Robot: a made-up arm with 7 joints.
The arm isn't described. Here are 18 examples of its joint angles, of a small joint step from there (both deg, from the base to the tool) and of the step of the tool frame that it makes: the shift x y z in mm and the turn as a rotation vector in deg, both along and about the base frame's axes.
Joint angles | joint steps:
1: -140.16 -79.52 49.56 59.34 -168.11 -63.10 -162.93 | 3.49 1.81 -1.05 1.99 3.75 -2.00 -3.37
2: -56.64 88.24 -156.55 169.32 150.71 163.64 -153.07 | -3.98 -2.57 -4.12 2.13 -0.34 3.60 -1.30
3: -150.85 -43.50 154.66 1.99 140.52 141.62 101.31 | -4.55 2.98 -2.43 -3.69 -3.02 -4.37 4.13
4: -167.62 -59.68 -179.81 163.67 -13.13 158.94 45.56 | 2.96 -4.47 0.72 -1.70 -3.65 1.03 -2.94
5: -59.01 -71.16 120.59 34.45 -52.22 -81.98 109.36 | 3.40 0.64 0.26 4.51 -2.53 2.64 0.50
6: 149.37 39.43 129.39 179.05 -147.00 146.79 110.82 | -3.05 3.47 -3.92 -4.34 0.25 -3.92 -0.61
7: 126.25 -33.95 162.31 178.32 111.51 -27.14 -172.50 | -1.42 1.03 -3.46 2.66 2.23 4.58 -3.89
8: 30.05 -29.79 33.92 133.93 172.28 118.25 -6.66 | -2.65 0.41 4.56 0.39 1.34 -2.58 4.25
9: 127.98 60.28 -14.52 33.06 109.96 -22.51 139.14 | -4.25 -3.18 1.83 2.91 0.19 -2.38 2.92
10: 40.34 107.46 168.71 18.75 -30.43 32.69 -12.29 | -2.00 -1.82 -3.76 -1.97 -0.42 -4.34 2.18
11: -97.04 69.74 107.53 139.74 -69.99 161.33 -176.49 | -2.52 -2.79 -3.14 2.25 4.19 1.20 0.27
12: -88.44 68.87 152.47 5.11 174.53 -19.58 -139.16 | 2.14 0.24 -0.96 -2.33 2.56 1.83 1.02
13: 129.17 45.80 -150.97 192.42 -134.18 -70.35 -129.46 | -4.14 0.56 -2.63 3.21 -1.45 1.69 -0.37
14: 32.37 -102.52 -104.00 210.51 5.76 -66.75 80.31 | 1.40 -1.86 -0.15 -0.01 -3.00 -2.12 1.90
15: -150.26 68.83 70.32 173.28 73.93 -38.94 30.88 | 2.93 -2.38 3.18 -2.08 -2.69 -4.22 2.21
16: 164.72 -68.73 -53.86 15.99 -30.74 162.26 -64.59 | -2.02 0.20 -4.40 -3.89 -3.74 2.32 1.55
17: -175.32 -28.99 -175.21 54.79 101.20 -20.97 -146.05 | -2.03 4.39 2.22 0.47 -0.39 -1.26 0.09
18: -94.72 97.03 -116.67 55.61 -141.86 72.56 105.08 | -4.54 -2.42 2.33 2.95 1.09 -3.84 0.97
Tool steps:
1: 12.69 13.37 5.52 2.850 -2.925 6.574
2: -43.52 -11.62 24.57 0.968 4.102 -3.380
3: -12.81 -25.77 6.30 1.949 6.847 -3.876
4: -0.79 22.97 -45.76 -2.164 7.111 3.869
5: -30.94 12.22 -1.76 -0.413 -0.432 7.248
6: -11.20 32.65 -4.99 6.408 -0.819 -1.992
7: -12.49 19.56 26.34 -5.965 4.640 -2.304
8: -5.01 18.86 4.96 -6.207 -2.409 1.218
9: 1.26 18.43 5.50 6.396 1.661 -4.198
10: -13.22 -0.24 -3.10 -3.817 -2.065 0.384
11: -28.64 2.53 18.03 1.017 0.285 -3.633
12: -11.02 -0.85 -8.31 -0.357 4.277 0.782
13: 19.59 15.93 -3.11 -0.147 -6.550 -4.471
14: 7.87 -14.81 -6.26 3.400 0.896 0.024
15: 30.33 -33.64 21.76 -1.492 -1.716 2.087
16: 11.07 -14.39 -10.16 -2.414 -5.218 0.934
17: 1.76 -2.20 35.15 0.093 -4.753 -0.379
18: -35.20 36.06 -6.89 -5.282 -3.715 -3.255
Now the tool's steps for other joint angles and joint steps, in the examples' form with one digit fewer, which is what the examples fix.
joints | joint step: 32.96 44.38 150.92 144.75 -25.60 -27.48 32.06 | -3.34 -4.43 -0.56 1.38 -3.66 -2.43 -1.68
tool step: -22.9 -57.2 25.0 1.75 -1.99 -9.90
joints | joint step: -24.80 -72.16 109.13 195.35 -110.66 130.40 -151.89 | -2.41 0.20 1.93 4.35 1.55 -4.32 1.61
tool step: 7.9 9.6 10.3 -0.59 -2.58 3.02
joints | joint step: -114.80 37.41 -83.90 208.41 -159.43 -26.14 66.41 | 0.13 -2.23 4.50 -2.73 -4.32 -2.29 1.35
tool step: -7.5 33.2 23.8 -4.69 -3.56 -1.63
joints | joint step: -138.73 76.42 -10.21 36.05 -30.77 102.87 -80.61 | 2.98 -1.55 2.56 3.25 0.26 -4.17 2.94
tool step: -6.9 -25.0 -27.2 -8.09 5.72 5.30
